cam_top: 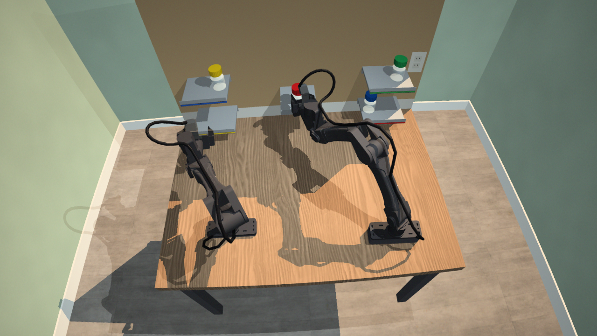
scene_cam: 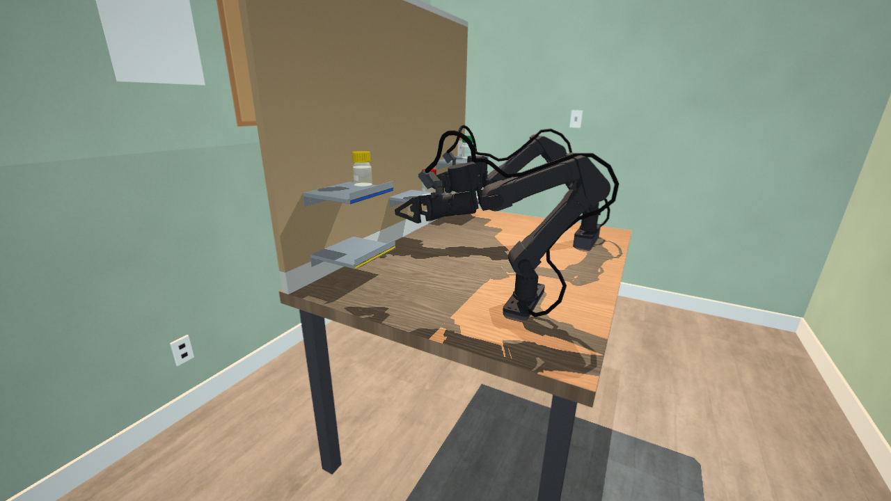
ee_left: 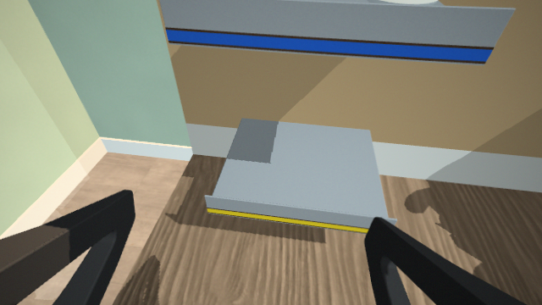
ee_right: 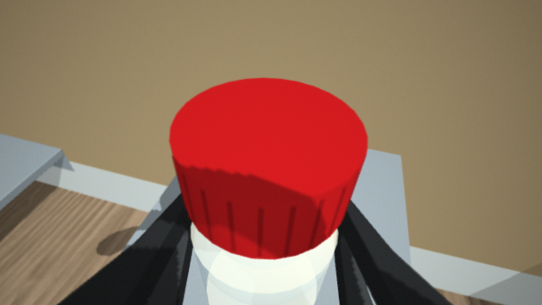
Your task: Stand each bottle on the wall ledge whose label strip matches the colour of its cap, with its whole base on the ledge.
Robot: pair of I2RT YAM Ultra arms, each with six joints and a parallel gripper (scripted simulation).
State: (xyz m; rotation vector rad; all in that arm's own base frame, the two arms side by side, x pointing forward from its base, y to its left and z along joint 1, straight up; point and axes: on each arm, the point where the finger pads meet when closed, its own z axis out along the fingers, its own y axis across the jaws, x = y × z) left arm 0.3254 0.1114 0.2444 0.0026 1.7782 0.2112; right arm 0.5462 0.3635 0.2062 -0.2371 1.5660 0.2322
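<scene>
My right hand is 80 mm short of the blue-capped bottle, 330 mm to the left of it and 110 mm above it. The rest, counted from my right hand: brown wall panel (150 mm ahead, 20 mm to the left, 200 mm above); then red-capped bottle (10 mm below); then yellow-capped bottle (10 mm ahead, 340 mm to the left, 80 mm above).
The yellow-capped bottle is 22 cm ahead of my left hand, 6 cm to the right of it and 8 cm above it. The rest, counted from my left hand: brown wall panel: 36 cm ahead, 38 cm to the right, 19 cm above; then red-capped bottle: 21 cm ahead, 40 cm to the right, 2 cm below; then blue-capped bottle: 29 cm ahead, 73 cm to the right, 11 cm below.
</scene>
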